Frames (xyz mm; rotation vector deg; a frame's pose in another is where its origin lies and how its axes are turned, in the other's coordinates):
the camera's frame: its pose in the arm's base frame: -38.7 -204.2 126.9 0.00 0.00 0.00
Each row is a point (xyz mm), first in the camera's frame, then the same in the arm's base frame.
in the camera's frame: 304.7 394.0 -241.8
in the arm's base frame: 266.0 189.8 -114.9
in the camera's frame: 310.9 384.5 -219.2
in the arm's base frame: 272.2 180.3 -92.3
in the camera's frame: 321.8 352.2 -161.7
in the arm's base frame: 283.1 148.0 -34.8
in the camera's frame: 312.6 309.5 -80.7
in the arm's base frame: 273.9 105.3 46.2
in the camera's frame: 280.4 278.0 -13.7
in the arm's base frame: 241.7 73.8 113.2
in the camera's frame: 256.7 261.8 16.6
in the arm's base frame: 218.0 57.6 143.5
